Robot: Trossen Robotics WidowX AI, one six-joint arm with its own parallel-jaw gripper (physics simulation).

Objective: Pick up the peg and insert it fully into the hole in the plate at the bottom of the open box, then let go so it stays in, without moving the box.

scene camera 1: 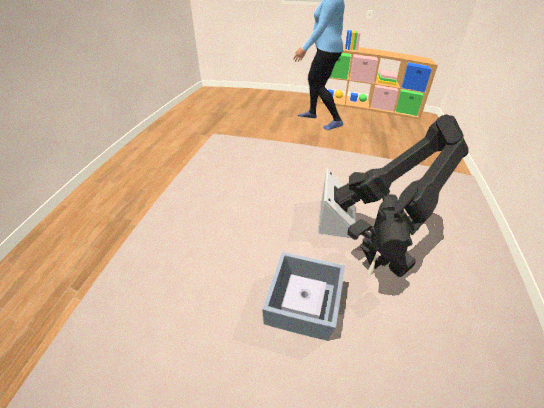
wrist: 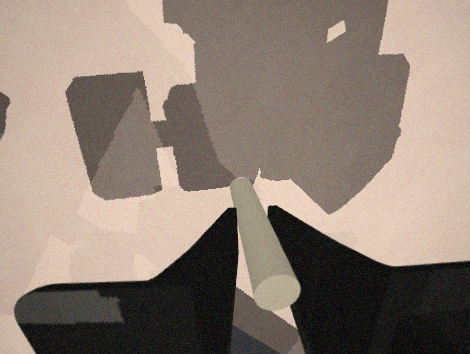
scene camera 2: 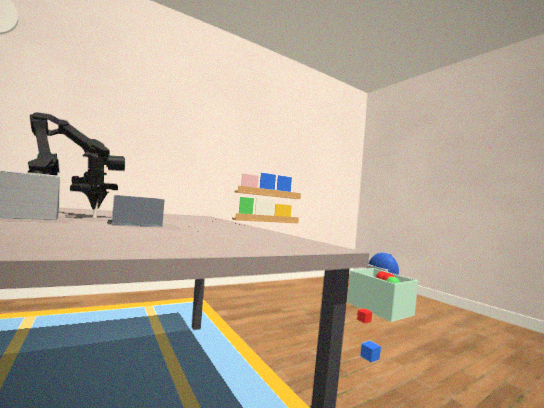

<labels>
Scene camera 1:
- gripper: 373, 266
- blue-grey box: 289, 264
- grey plate: 304, 296
</labels>
